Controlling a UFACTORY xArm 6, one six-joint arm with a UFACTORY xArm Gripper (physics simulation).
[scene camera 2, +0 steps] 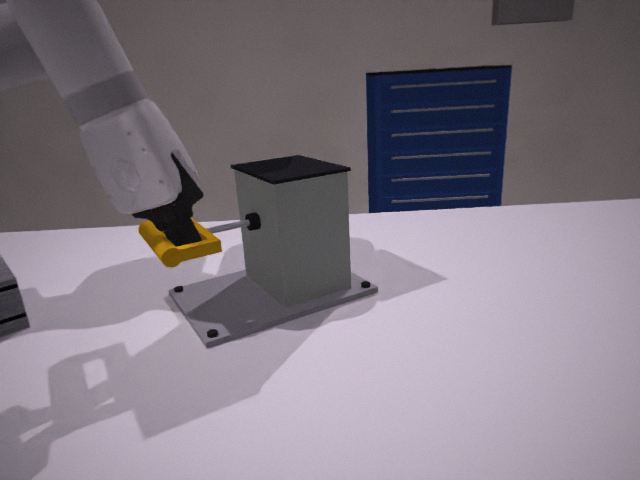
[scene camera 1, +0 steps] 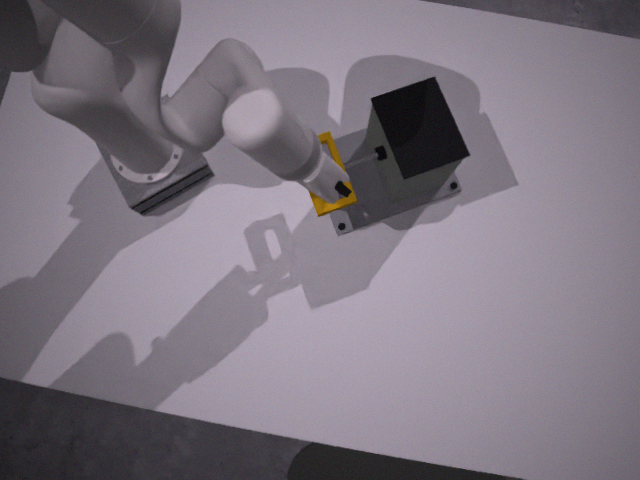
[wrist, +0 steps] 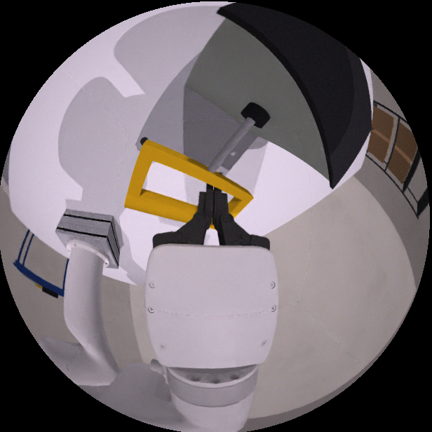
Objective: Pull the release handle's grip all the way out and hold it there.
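Observation:
The release handle is a yellow rectangular loop (scene camera 1: 330, 208) (scene camera 2: 199, 251) (wrist: 175, 162) with a round outer grip bar. A grey rod (scene camera 1: 361, 159) (scene camera 2: 227, 226) (wrist: 232, 145) joins it to a black collar (scene camera 1: 381, 152) (scene camera 2: 252, 221) (wrist: 255, 115) on the grey-green box (scene camera 2: 310, 232) (wrist: 225, 65). A stretch of rod shows between collar and loop. My gripper (scene camera 2: 187, 241) (wrist: 212, 189) is shut and empty, its black fingers reaching down inside the loop, between the grip bar and the rod-side bar. The frames do not clearly show whether they touch the grip bar. The arm partly hides the loop in scene camera 1.
The box stands on a bolted grey base plate (scene camera 1: 361, 196) (scene camera 2: 232, 315) on the white table (scene camera 1: 465, 310) (scene camera 2: 465, 361). The box's black lid (scene camera 1: 420, 129) (scene camera 2: 292, 167) rises above the handle. The robot's base (scene camera 1: 170, 193) (wrist: 90, 227) is on the handle's other side. A blue cabinet (scene camera 2: 439, 144) stands behind.

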